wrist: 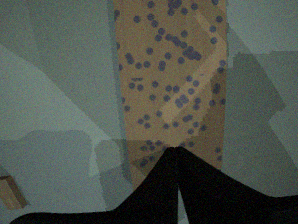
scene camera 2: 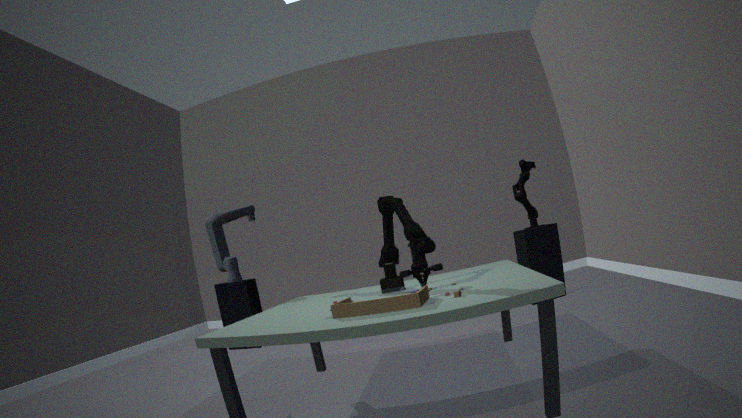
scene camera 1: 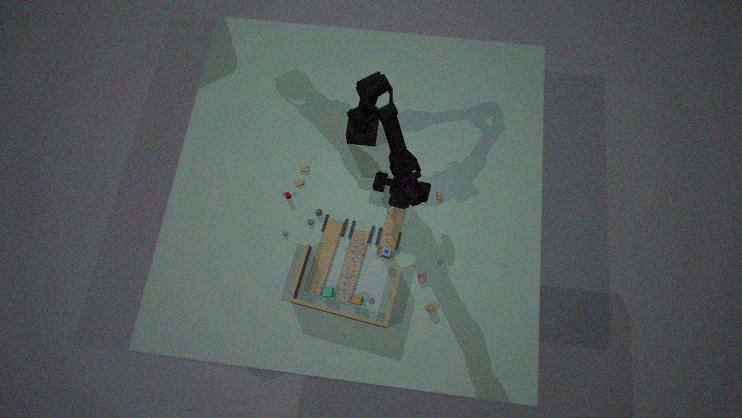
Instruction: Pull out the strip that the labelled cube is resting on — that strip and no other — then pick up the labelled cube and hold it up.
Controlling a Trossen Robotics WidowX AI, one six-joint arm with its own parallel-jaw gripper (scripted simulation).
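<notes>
A spotted strip is here in the scene, and so is a wooden tray. I can see my gripper as well, and the wrist view shows it too.
</notes>
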